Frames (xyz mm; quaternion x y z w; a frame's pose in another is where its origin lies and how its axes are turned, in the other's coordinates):
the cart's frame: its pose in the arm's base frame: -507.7 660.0 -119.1 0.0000 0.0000 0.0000 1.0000
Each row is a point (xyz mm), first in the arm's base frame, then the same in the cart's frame.
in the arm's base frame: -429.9 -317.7 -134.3
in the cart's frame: 77.8 -977.7 -15.2
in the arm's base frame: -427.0 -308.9 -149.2
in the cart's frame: 80.7 -968.9 -30.1
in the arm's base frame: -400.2 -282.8 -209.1
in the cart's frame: 107.5 -942.8 -90.0
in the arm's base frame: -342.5 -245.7 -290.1
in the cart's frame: 165.2 -905.7 -171.0
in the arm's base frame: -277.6 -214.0 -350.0
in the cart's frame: 230.1 -874.0 -230.9
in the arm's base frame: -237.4 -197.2 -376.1
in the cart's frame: 270.3 -857.2 -257.0
